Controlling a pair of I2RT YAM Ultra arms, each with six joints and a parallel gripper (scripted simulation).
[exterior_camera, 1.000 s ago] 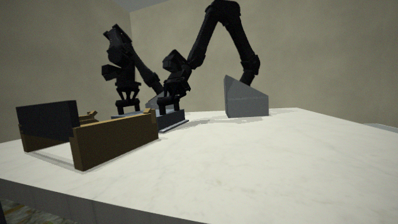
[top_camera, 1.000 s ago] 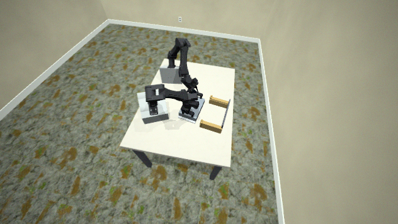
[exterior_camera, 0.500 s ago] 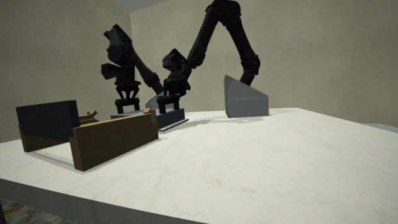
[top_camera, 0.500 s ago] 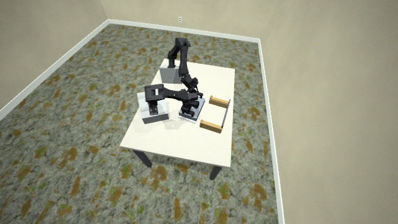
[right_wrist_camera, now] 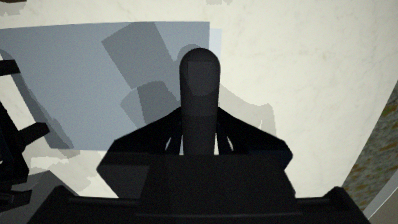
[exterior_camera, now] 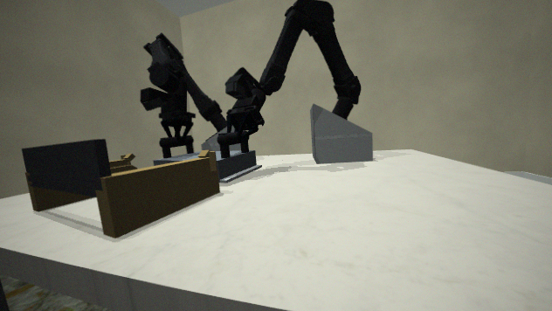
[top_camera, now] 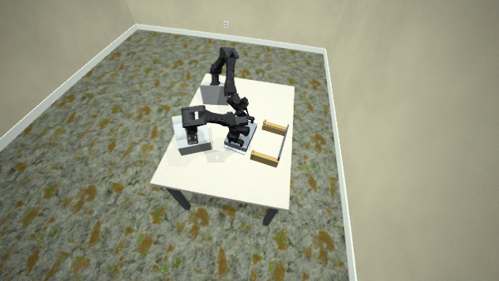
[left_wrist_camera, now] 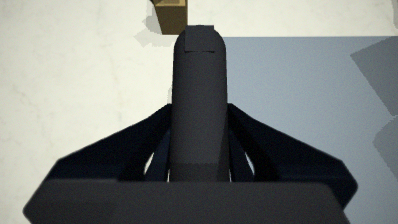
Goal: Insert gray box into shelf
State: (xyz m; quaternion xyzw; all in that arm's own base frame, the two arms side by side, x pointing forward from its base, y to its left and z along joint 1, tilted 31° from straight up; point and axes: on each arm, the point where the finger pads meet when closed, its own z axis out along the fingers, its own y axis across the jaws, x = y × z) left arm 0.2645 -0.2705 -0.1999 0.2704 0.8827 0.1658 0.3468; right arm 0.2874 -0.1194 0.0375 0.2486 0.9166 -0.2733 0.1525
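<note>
The gray box is 12 cm to the right of my left hand, 5 cm below it and 2 cm behind it. The rest, counted from my left hand: dark back plate: 30 cm ahead, 15 cm to the right, 2 cm below.
Right now the gray box is 10 mm ahead of my right hand, 120 mm to the left of it and 50 mm below it. From my right hand the other things lie so: dark back plate: 320 mm ahead, 80 mm to the left, 30 mm below.
</note>
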